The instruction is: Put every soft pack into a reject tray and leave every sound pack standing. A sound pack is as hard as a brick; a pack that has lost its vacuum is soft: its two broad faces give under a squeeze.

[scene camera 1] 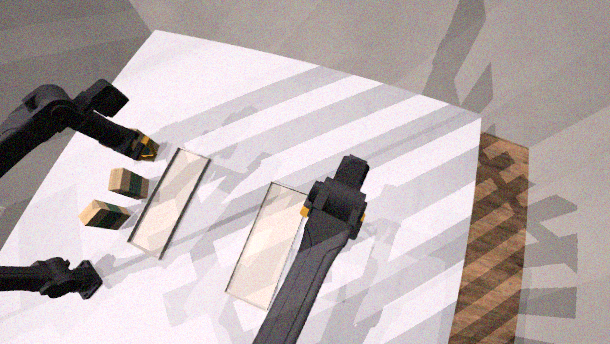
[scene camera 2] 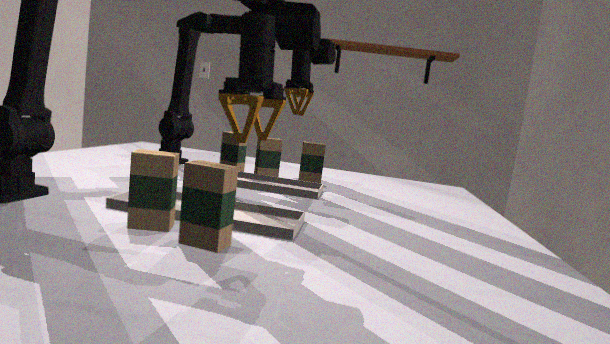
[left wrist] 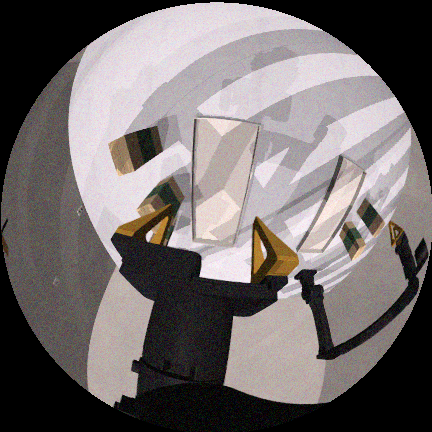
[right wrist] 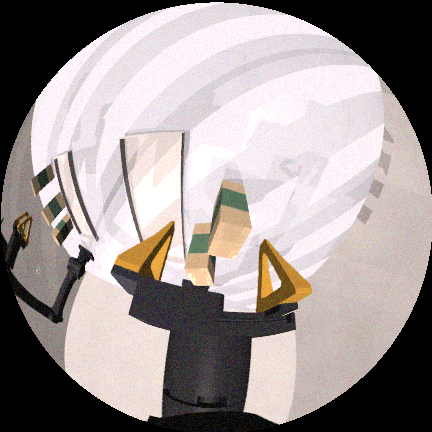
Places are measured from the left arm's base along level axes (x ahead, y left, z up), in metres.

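Pixels of known places: left gripper, fingertip midpoint: [scene camera 1: 143,151] [scene camera 2: 298,115] [left wrist: 212,213] [right wrist: 29,214]; right gripper, fingertip midpoint: [scene camera 2: 252,141] [left wrist: 391,224] [right wrist: 219,234]; left arm's base at its link origin: [scene camera 1: 87,279] [right wrist: 86,251]; right arm's base at its link origin: [scene camera 2: 12,195] [left wrist: 304,273].
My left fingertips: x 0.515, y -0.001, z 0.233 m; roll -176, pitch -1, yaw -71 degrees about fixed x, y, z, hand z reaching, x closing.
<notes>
Ahead of a thing's pixels: the offset from my left fingertips to its top centre.
Two tan-and-green packs @(dx -0.139, dy +0.085, dz -0.112 m) [scene camera 1: 127,183] @(dx -0.281, dy +0.061, dz -0.112 m) [scene camera 1: 103,215] stand beside the left tray @(dx -0.097, dy -0.033, dz -0.211 m) [scene camera 1: 170,202] [left wrist: 226,175]; a third is mostly hidden beneath my left gripper [scene camera 1: 146,148] [scene camera 2: 299,114] [left wrist: 213,212]. All three far packs @(dx -0.281, dy +0.061, dz -0.152 m) [scene camera 2: 233,152] [scene camera 2: 268,159] [scene camera 2: 312,162] stand upright in scene camera 2. The left gripper is open, above them, holding nothing. Two nearer packs [scene camera 2: 152,190] [scene camera 2: 208,205] [right wrist: 234,200] [right wrist: 201,245] stand beside the other tray @(dx +0.038, dy -0.420, dz -0.211 m) [scene camera 1: 262,245] [right wrist: 155,185]; in scene camera 1 my right arm hides them. My right gripper [scene camera 2: 253,138] [right wrist: 219,234] is open above them. Softness cannot be seen.
The left arm's black base [scene camera 1: 80,280] [right wrist: 82,255] stands below the left tray in scene camera 1. The right arm's base [scene camera 2: 22,190] is at the left in scene camera 2. A wooden shelf [scene camera 1: 495,225] [scene camera 2: 395,48] lies beyond the table. Striped shadows cross the white table.
</notes>
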